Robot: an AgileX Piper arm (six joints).
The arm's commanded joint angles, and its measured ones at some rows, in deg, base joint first. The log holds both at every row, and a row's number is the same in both.
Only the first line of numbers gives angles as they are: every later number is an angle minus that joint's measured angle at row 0.
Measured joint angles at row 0:
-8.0, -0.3, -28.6, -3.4, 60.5, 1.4
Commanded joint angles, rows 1 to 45:
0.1, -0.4, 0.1, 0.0, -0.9, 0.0
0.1, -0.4, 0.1, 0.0, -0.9, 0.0
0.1, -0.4, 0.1, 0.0, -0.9, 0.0
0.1, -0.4, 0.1, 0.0, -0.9, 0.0
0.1, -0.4, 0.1, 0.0, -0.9, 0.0
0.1, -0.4, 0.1, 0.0, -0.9, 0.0
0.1, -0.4, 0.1, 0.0, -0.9, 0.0
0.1, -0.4, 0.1, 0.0, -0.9, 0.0
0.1, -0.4, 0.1, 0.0, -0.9, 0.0
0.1, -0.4, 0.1, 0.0, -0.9, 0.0
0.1, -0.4, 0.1, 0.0, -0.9, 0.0
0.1, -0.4, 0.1, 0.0, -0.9, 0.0
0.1, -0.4, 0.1, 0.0, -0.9, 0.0
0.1, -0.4, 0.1, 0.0, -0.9, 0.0
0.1, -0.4, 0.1, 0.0, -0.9, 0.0
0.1, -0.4, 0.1, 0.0, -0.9, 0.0
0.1, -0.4, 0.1, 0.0, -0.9, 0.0
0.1, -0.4, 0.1, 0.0, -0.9, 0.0
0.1, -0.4, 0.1, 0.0, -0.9, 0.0
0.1, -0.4, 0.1, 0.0, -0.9, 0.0
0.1, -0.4, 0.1, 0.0, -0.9, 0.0
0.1, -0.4, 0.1, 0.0, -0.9, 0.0
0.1, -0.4, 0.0, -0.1, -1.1, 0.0
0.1, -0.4, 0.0, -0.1, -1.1, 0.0
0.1, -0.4, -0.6, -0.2, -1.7, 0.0
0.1, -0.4, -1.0, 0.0, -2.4, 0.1
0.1, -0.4, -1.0, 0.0, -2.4, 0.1
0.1, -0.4, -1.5, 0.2, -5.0, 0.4
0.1, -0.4, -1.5, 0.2, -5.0, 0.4
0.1, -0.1, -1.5, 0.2, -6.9, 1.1
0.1, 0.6, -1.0, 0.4, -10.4, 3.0
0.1, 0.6, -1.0, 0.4, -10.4, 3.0
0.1, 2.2, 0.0, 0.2, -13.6, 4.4
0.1, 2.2, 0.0, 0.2, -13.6, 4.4
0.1, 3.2, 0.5, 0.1, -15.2, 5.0
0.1, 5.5, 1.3, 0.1, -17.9, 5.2
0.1, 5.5, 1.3, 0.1, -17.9, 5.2
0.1, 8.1, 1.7, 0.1, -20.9, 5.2
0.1, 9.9, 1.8, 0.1, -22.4, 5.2
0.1, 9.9, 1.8, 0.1, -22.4, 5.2
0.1, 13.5, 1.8, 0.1, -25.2, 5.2
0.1, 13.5, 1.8, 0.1, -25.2, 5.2
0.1, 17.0, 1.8, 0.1, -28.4, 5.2
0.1, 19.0, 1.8, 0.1, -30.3, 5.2
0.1, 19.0, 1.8, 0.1, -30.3, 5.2
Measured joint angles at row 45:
0.0, 15.1, 1.7, 0.2, -25.1, 5.1
